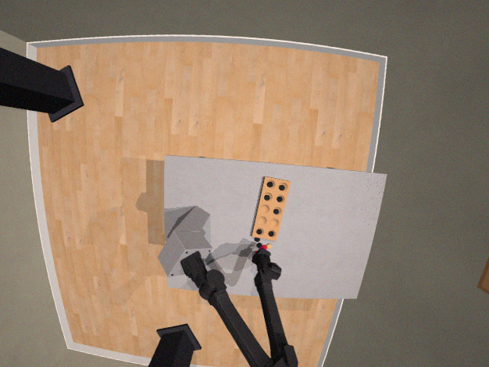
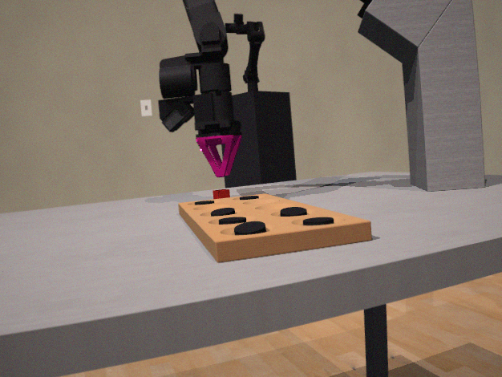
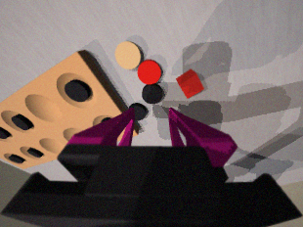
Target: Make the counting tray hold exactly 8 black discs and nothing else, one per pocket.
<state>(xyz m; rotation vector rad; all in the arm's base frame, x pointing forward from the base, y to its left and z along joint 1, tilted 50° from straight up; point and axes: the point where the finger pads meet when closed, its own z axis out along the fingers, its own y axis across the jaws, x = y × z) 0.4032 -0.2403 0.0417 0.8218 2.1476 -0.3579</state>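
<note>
Right now the red disc is 20 mm ahead of my hand, 20 mm to the right of it and 60 mm below it. From my hand the other things lie so: tan disc 60 mm ahead, 30 mm to the right, 60 mm below; wooden counting tray 140 mm ahead, 200 mm to the left, 50 mm below; red cube 30 mm behind, 50 mm to the right, 50 mm below.
</note>
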